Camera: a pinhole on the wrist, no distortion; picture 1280 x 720 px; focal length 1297.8 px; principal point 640.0 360.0 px. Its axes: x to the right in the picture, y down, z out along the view. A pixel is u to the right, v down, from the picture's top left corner.
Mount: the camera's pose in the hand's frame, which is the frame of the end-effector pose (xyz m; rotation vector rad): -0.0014 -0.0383 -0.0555 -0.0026 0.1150 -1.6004
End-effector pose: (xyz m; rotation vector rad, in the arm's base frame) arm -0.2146 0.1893 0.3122 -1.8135 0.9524 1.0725
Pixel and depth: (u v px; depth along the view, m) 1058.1 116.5 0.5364
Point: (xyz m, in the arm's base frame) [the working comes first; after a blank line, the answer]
In the camera's frame: 0.1728 -0.1006 0.5364

-0.1659 0.7248 0.2891
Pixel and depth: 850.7 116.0 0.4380
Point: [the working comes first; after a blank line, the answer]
In the camera's frame: 0.0711 -0.0823 0.4380

-0.2279 0.5969 0.2770
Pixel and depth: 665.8 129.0 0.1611
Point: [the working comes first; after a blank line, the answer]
In the camera's frame: 0.0032 -0.0287 0.1611

-0.2075 0.3093 0.3088
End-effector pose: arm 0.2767 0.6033 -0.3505 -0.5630 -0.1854 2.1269
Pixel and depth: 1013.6 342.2 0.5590
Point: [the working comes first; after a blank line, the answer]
In the camera's frame: 0.1609 -0.0077 0.5590

0.2156 0.8014 0.1542
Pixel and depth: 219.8 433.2 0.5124
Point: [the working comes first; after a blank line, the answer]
In the camera's frame: -0.1659 0.0289 0.5124

-0.0369 0.6435 0.0071
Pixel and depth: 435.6 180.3 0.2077
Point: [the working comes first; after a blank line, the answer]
In the camera's frame: -0.0327 -0.0288 0.2077

0.2267 0.6156 -0.2017
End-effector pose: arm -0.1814 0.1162 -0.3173 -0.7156 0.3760 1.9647
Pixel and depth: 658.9 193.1 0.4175
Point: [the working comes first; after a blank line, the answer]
In the camera's frame: 0.0061 -0.0537 0.4175

-0.2267 0.3289 -0.0161
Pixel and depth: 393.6 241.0 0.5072
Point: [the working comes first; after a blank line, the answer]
In the camera's frame: -0.0963 -0.0465 0.5072

-0.3476 0.3467 0.0443
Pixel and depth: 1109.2 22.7 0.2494
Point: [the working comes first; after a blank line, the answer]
In the camera's frame: 0.0902 -0.0648 0.2494

-0.0989 0.2524 -0.1313
